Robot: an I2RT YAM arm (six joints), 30 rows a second.
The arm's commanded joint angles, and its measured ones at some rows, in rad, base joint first. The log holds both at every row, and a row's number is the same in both.
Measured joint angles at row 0: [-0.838, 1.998, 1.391, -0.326, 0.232, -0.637]
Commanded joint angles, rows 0 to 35: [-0.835, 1.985, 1.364, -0.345, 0.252, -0.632]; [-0.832, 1.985, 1.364, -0.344, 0.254, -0.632]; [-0.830, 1.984, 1.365, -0.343, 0.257, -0.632]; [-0.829, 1.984, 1.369, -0.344, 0.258, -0.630]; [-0.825, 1.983, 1.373, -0.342, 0.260, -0.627]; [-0.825, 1.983, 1.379, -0.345, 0.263, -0.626]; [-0.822, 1.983, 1.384, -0.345, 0.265, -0.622]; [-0.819, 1.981, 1.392, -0.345, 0.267, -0.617]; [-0.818, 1.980, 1.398, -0.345, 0.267, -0.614]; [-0.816, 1.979, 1.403, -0.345, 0.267, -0.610]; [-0.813, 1.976, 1.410, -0.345, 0.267, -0.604]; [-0.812, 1.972, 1.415, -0.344, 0.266, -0.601]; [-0.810, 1.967, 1.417, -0.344, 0.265, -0.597]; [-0.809, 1.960, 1.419, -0.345, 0.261, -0.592]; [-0.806, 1.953, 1.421, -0.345, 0.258, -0.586]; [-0.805, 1.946, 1.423, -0.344, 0.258, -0.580]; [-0.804, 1.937, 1.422, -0.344, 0.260, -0.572]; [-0.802, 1.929, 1.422, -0.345, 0.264, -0.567]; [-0.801, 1.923, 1.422, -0.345, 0.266, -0.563]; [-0.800, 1.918, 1.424, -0.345, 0.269, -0.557]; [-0.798, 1.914, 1.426, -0.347, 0.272, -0.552]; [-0.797, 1.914, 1.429, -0.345, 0.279, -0.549]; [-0.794, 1.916, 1.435, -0.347, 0.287, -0.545]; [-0.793, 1.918, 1.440, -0.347, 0.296, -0.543]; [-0.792, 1.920, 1.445, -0.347, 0.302, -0.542]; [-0.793, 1.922, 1.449, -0.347, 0.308, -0.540]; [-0.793, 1.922, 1.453, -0.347, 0.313, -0.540]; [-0.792, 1.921, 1.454, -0.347, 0.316, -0.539]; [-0.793, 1.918, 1.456, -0.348, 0.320, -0.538]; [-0.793, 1.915, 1.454, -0.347, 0.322, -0.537]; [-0.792, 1.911, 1.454, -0.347, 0.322, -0.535]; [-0.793, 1.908, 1.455, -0.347, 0.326, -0.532]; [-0.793, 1.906, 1.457, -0.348, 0.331, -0.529]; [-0.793, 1.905, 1.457, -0.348, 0.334, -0.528]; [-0.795, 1.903, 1.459, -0.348, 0.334, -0.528]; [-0.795, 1.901, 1.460, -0.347, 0.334, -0.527]
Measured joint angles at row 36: [-0.795, 1.946, 1.430, -0.338, 0.318, -0.547]
